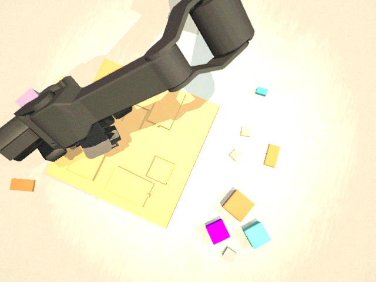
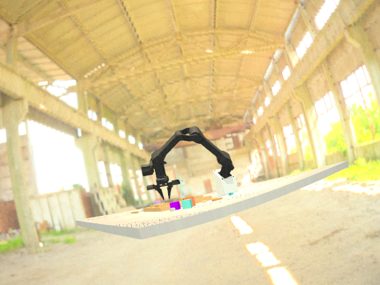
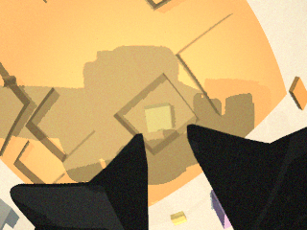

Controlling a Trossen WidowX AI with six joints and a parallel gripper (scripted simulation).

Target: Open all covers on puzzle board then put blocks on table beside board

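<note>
Now: gripper tip 10 mm past the yellow puzzle board, 60 mm to the right of it and 30 mm above it. Round my gripper tip: orange cube (90 mm ahead, 330 mm to the left, 20 mm below); then lilac block (40 mm behind, 170 mm to the right, 20 mm below); then magenta cube (160 mm ahead, 300 mm to the left, 30 mm below).
</note>
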